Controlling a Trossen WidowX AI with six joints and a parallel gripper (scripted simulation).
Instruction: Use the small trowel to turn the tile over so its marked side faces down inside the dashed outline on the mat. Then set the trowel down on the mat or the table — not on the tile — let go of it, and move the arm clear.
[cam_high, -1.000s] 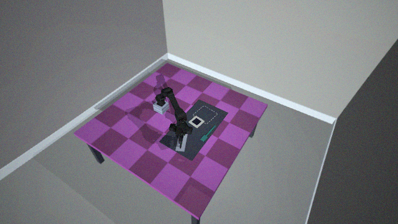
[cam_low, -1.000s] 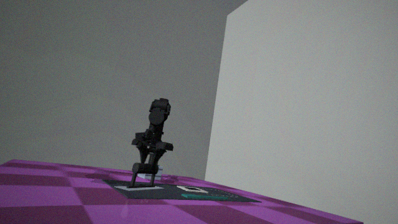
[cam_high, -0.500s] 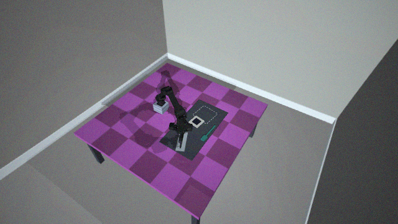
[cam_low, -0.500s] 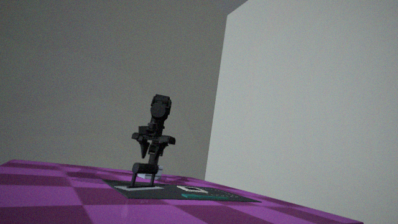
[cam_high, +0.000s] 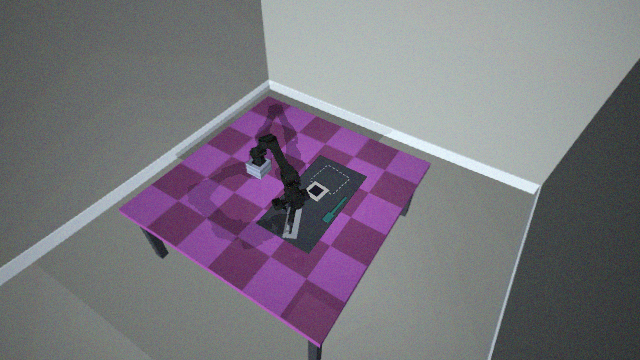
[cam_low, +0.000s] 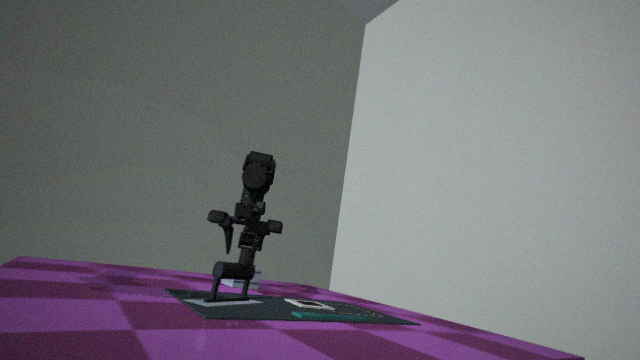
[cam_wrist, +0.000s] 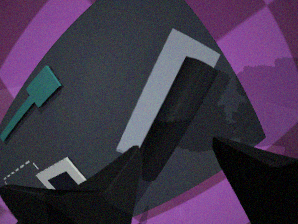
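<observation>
The trowel is 70 mm below my gripper tip, 20 mm to the left of it and 10 mm behind it. Round my gripper tip: tool-shaped bar (180 mm to the left, 160 mm ahead, 100 mm below); dark mat (200 mm to the left, 130 mm below, 20 mm ahead); tile (250 mm to the left, 100 mm below).
</observation>
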